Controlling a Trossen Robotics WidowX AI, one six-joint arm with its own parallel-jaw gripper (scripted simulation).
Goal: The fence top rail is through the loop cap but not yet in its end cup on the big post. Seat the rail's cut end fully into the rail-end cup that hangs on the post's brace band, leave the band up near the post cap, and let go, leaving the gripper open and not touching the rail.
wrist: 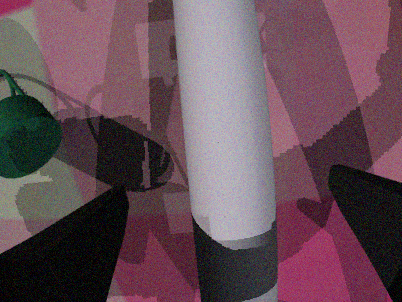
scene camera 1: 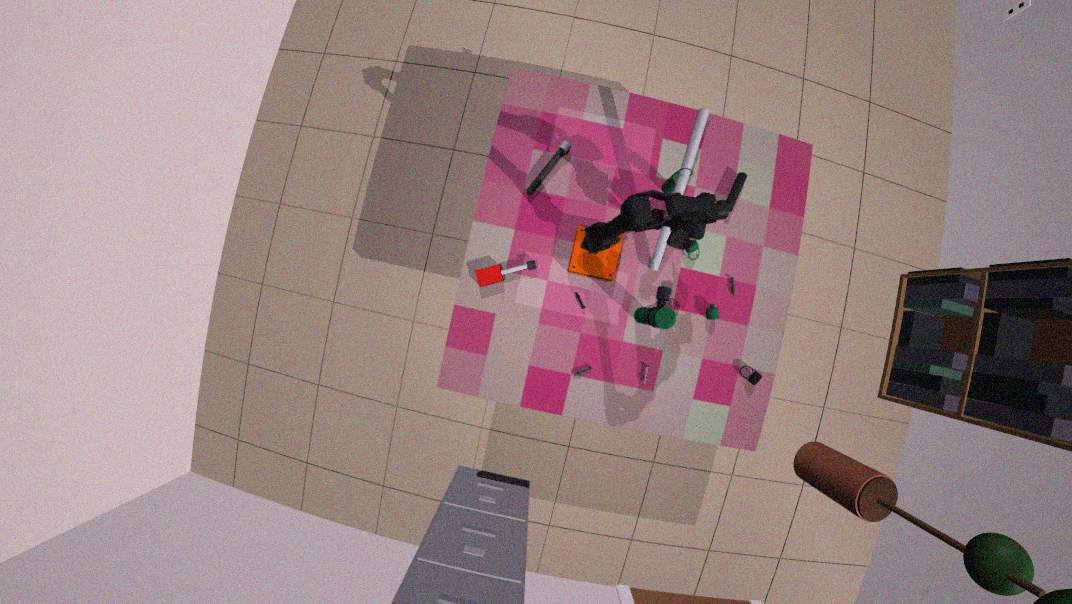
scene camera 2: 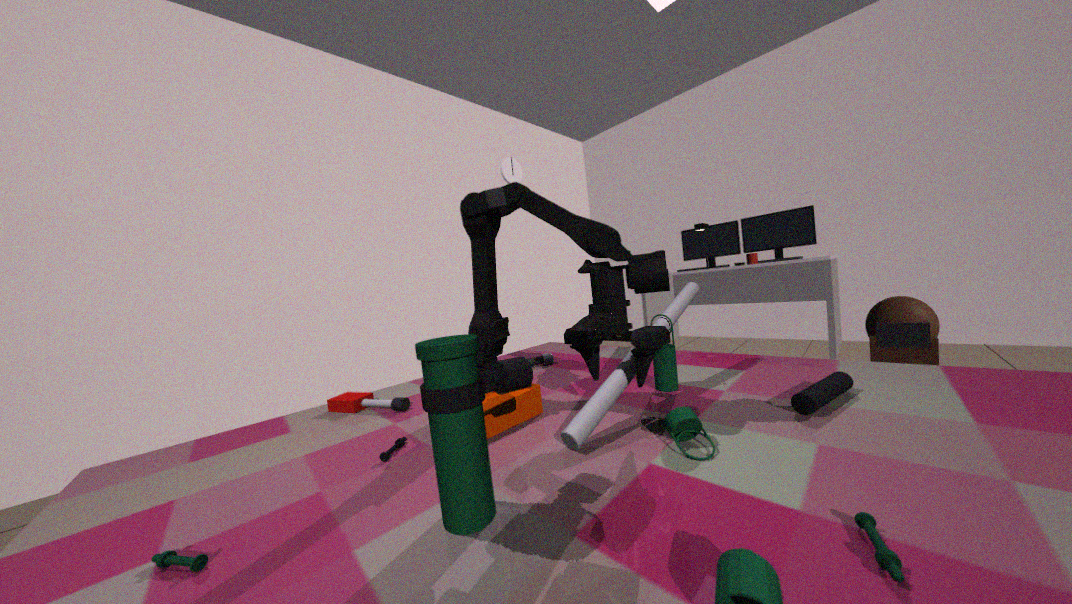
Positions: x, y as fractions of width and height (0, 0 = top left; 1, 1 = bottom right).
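My gripper: wrist view (0.57, 0.62), scene camera 1 (0.62, 0.38), scene camera 2 (0.58, 0.63).
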